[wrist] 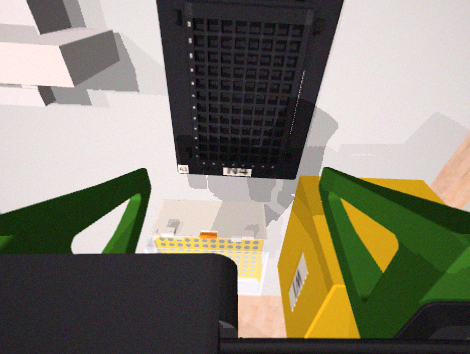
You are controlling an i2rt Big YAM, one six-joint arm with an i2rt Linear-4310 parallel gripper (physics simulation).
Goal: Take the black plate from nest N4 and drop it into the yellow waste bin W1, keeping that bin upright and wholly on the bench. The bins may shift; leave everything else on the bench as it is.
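Places are measured from the arm's base along level axes (x ahead, y left, z up), in metres.
Where they show: gripper, fingertip midpoint: (234, 177).
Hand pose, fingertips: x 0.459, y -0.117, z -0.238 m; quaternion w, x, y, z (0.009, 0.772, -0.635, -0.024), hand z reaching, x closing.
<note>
Things, the pixels of their top centre, and the offset from my fingertips. "spot": a spot on its surface instead.
- black plate at its top centre: (242, 104) 0.013 m ahead, 0.002 m right, 0.074 m down
- dark nest N4 at a spot on its surface: (176, 65) spot: 0.027 m ahead, 0.052 m left, 0.089 m down
- yellow waste bin W1 at its top centre: (379, 337) 0.138 m back, 0.158 m right, 0.019 m up
- clear-lidded box with a yellow perforated rack, surface spot: (210, 244) spot: 0.119 m back, 0.003 m left, 0.039 m down
The black plate (242, 90), a grid of square wells, lies in the dark nest N4 (176, 65) at the upper middle of the wrist view. The nest's label faces the gripper side. My gripper (234, 177) is open, with nothing between its green fingers. Its fingertips appear on either side of the nest's near end, and the plate shows beyond them. The yellow waste bin W1 (300, 225) stands upright at the lower right, partly hidden behind the right finger. Its label shows on its left side.
A clear-lidded box with a yellow perforated rack (210, 244) stands between the fingers in the picture, left of the bin, partly hidden by the dark gripper body. Pale blocky shapes (35, 55) stand at the upper left. Wood-coloured surface shows at the right edge and bottom middle.
</note>
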